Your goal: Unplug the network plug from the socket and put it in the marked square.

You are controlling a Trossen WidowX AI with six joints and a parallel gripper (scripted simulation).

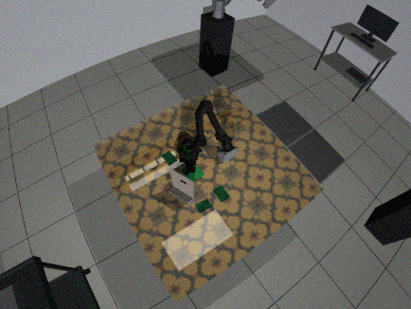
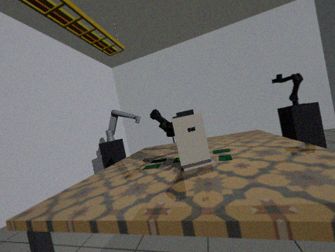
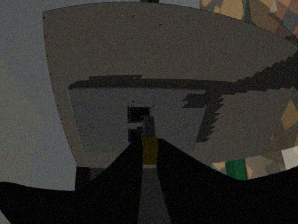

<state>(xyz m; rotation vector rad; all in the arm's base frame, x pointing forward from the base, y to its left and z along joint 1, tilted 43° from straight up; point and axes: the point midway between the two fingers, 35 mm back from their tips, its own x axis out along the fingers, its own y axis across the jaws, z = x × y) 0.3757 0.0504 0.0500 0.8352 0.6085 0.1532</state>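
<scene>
Now: gripper tip 10 cm past the green square, 7 cm to the left of it and 19 cm above it. Also, from my gripper tip: pale upright panel (5 cm ahead, 3 cm to the left, 7 cm below); then yellowish network plug (1 cm ahead).
</scene>
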